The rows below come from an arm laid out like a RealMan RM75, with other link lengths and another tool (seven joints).
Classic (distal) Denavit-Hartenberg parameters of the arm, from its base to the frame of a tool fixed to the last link. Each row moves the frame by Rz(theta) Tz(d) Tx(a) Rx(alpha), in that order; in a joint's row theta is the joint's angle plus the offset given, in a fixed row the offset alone. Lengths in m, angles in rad.
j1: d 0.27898; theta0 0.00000; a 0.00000; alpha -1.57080
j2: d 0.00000; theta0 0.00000; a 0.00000; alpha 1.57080
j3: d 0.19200; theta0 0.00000; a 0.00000; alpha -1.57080
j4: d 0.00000; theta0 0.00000; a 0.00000; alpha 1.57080
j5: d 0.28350; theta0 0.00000; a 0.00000; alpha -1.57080
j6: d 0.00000; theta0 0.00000; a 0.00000; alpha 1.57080
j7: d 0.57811; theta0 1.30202; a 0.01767; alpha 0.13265
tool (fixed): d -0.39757; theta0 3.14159; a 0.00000; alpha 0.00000
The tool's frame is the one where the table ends.
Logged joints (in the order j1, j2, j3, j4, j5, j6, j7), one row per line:
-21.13, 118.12, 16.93, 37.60, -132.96, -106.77, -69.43
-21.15, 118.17, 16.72, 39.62, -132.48, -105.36, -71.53
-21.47, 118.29, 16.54, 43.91, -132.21, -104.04, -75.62
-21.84, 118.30, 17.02, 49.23, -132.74, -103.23, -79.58
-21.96, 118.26, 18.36, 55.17, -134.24, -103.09, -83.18
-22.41, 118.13, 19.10, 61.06, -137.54, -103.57, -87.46
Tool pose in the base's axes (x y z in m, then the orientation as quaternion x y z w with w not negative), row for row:
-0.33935, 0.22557, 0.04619, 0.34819, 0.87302, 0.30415, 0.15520
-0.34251, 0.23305, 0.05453, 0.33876, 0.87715, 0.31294, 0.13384
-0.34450, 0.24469, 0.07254, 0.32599, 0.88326, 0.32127, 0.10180
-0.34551, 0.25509, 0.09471, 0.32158, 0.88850, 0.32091, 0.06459
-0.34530, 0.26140, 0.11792, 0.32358, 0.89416, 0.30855, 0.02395
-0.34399, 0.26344, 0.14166, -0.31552, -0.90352, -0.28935, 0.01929
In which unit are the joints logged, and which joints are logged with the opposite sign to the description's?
The joints are logged in degrees. Opposite sign: j2, j5, j6.
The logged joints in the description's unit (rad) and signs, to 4 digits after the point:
-0.3688, -2.0616, 0.2955, 0.6562, 2.3206, 1.8635, -1.2118
-0.3691, -2.0625, 0.2918, 0.6915, 2.3122, 1.8389, -1.2484
-0.3747, -2.0645, 0.2887, 0.7664, 2.3075, 1.8158, -1.3198
-0.3812, -2.0647, 0.2971, 0.8592, 2.3168, 1.8017, -1.3889
-0.3833, -2.0640, 0.3204, 0.9629, 2.3429, 1.7993, -1.4518
-0.3911, -2.0618, 0.3334, 1.0657, 2.4005, 1.8076, -1.5265

